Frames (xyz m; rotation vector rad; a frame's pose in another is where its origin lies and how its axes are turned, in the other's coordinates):
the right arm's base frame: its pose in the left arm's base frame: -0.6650 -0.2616 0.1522 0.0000 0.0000 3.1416
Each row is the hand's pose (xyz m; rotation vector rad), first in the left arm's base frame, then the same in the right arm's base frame.
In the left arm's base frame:
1: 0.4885 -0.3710 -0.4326 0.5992 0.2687 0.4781
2: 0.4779 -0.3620 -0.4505 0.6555 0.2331 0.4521
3: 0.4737 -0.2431 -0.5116 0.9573 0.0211 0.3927
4: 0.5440 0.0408 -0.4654 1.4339 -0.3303 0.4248
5: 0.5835 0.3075 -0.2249 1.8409 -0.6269 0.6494
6: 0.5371 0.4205 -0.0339 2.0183 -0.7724 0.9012
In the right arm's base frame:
1: -1.1535 0.1094 -0.5848 0.3591 -0.8007 -2.5240
2: -1.1429 0.1004 -0.6027 0.3132 -0.8809 -2.5316
3: -1.1387 -0.0185 -0.6638 0.0284 -1.2876 -2.4456
4: -1.2090 -0.3024 -0.6176 -0.4196 -1.8215 -2.0235
5: -1.2485 -0.5691 -0.3771 -0.7041 -2.0675 -1.3981
6: -1.2021 -0.6821 -0.1861 -0.7853 -2.0520 -1.0067

